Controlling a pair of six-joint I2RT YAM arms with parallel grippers.
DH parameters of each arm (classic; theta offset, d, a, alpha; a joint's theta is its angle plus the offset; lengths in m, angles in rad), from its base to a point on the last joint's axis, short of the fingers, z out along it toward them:
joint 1: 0 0.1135 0.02 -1.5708
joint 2: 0 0 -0.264 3.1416
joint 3: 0.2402 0 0.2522 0
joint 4: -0.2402 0 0.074 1.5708
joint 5: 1.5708 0 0 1.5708
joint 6: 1.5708 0.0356 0 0
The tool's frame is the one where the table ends.
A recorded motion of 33 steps. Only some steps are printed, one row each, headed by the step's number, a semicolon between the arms.
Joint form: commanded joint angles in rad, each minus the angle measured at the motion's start. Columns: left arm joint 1, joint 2, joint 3, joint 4, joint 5, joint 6; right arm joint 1, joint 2, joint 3, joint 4, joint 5, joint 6.
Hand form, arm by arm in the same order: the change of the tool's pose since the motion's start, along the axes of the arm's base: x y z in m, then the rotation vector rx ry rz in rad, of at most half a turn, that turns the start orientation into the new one. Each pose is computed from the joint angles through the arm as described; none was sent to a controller.
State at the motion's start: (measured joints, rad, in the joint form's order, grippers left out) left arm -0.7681 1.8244 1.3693 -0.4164 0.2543 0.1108; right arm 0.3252 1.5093 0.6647 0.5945 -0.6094 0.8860
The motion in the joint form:
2: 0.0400 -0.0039 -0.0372 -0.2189 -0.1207 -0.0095; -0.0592 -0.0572 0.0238 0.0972 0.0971 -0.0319
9: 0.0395 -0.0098 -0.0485 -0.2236 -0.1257 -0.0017; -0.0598 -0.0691 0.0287 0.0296 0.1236 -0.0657
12: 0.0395 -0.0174 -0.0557 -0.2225 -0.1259 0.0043; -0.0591 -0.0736 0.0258 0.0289 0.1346 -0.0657
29: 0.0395 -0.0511 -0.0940 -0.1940 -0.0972 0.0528; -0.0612 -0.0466 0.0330 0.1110 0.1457 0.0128
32: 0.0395 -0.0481 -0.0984 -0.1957 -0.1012 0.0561; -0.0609 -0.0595 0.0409 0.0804 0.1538 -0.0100
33: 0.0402 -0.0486 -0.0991 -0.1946 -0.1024 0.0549; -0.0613 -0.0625 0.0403 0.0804 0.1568 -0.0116
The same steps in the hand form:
2: -0.0050 0.0317 -0.0235 0.2435 0.1203 0.1132; 0.0079 -0.0199 0.0339 0.0164 -0.1990 -0.1507
9: -0.0071 0.0335 -0.0249 0.2557 0.1205 0.1085; 0.0071 -0.0212 0.0318 -0.0278 -0.1773 -0.1708
12: -0.0085 0.0347 -0.0242 0.2564 0.1164 0.1037; 0.0064 -0.0215 0.0321 -0.0297 -0.1785 -0.1809
29: -0.0141 0.0384 -0.0222 0.2342 0.0908 0.0494; 0.0119 -0.0211 0.0352 0.0423 -0.1793 -0.2069
32: -0.0145 0.0389 -0.0246 0.2438 0.0935 0.0483; 0.0112 -0.0214 0.0383 0.0223 -0.1873 -0.2114
33: -0.0143 0.0392 -0.0246 0.2436 0.0929 0.0507; 0.0109 -0.0218 0.0390 0.0216 -0.1908 -0.2146

